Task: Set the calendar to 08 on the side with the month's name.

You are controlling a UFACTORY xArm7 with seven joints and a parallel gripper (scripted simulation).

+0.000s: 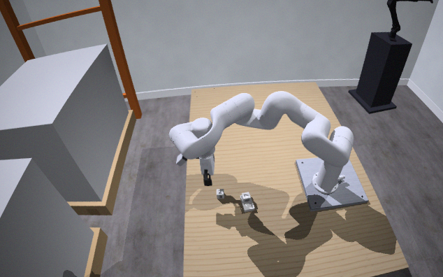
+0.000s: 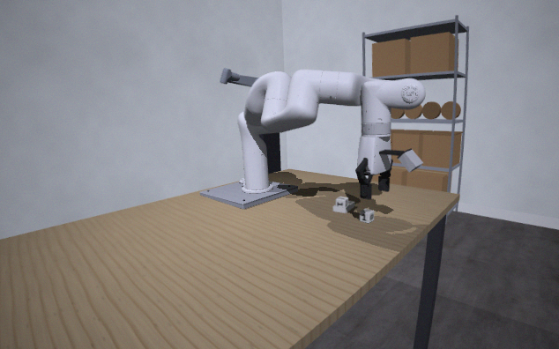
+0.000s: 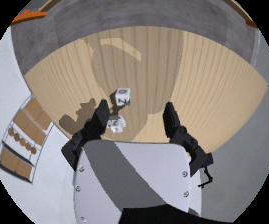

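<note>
The white digit cube lies 40 mm behind my hand, 40 mm to the left of it and 90 mm below it. The rest, counted from my hand: white tray 140 mm behind, 110 mm to the left, 100 mm below.
</note>
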